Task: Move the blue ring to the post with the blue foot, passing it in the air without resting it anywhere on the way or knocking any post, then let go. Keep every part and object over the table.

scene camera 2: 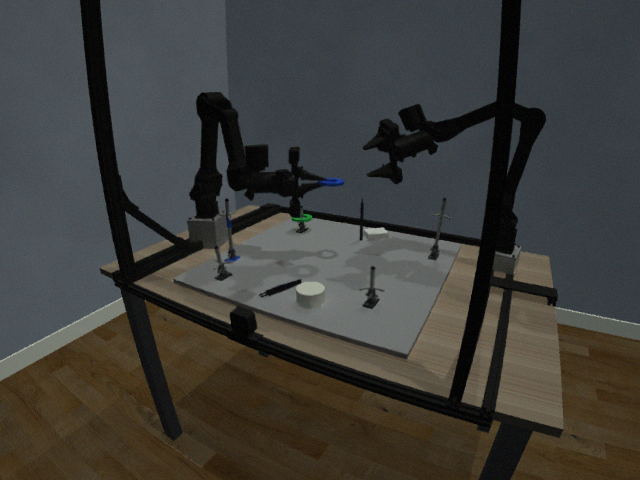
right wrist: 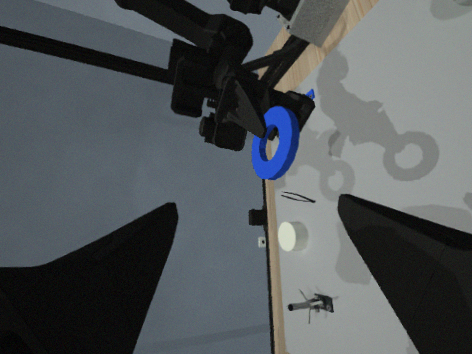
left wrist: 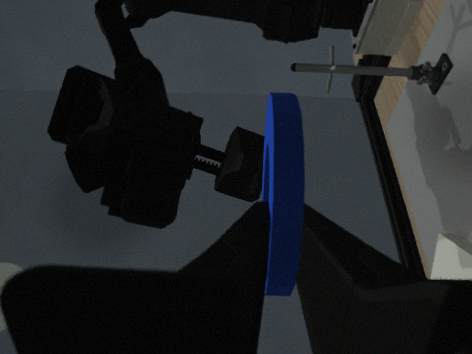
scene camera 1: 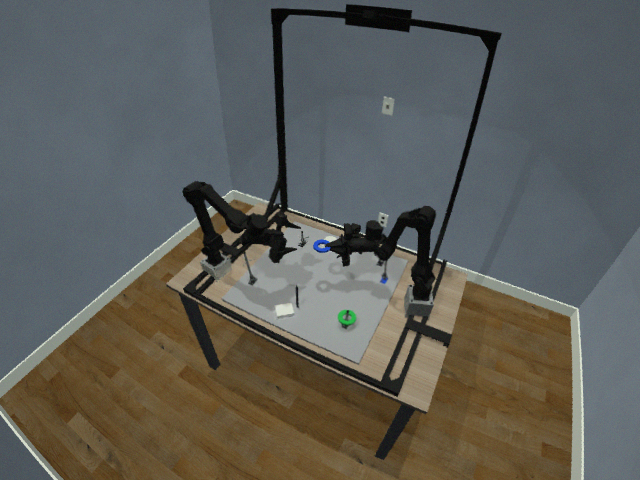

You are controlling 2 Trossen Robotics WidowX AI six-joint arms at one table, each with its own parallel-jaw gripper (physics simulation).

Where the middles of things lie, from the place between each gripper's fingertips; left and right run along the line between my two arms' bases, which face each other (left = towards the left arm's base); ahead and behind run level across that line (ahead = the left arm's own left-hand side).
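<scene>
My left hand: 1 cm to the left of the blue ring (left wrist: 283, 181). Blue ring, from my right hand: 4 cm behind it, 9 cm to the left of it, 5 cm below it.
</scene>
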